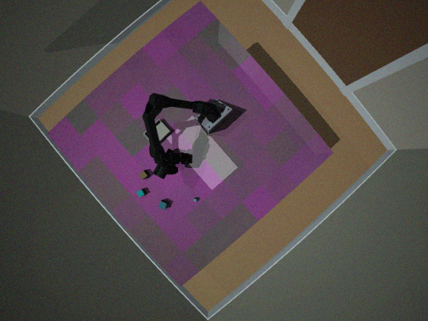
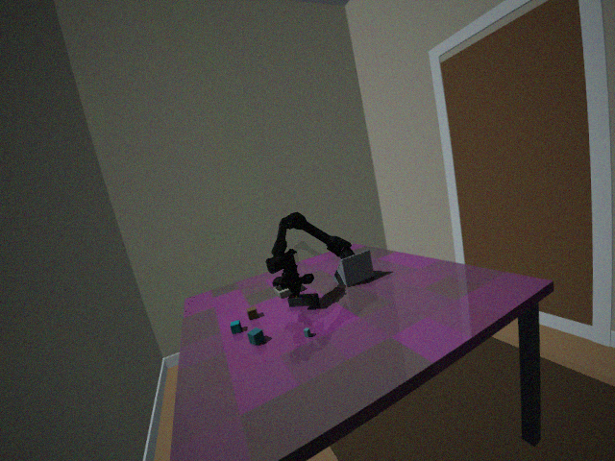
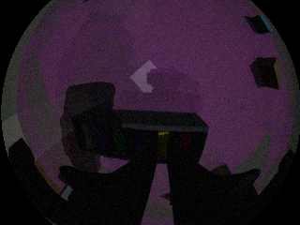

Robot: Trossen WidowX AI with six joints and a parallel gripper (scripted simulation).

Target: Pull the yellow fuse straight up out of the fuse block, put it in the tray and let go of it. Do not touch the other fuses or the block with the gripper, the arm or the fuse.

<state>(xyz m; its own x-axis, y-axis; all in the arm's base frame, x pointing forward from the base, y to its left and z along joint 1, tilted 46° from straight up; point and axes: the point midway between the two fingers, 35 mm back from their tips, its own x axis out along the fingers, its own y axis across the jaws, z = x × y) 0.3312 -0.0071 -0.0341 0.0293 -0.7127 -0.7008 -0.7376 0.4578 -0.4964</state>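
My gripper tip is now 20 mm past the pale tray, 190 mm to the left of it and 30 mm above it. From my gripper tip the other things lie so: teal cube (70 mm ahead, 270 mm to the left, 20 mm below); brown cube (210 mm ahead, 50 mm to the right, 20 mm below); yellow fuse (10 mm below).
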